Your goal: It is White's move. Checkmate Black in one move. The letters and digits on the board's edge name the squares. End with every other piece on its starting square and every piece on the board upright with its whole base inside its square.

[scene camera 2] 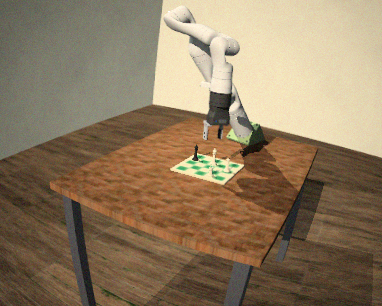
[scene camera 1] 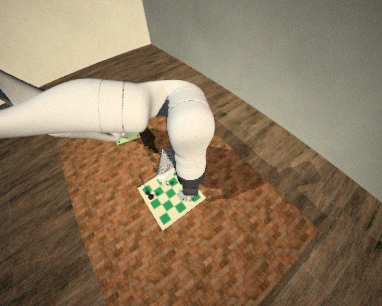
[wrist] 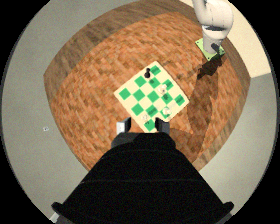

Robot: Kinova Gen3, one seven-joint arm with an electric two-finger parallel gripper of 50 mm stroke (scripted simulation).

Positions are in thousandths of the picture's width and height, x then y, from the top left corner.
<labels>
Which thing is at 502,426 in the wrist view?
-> A chessboard.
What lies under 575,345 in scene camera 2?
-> The gripper.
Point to a chessboard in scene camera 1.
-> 436,678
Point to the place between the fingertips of the gripper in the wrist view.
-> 512,547
</labels>
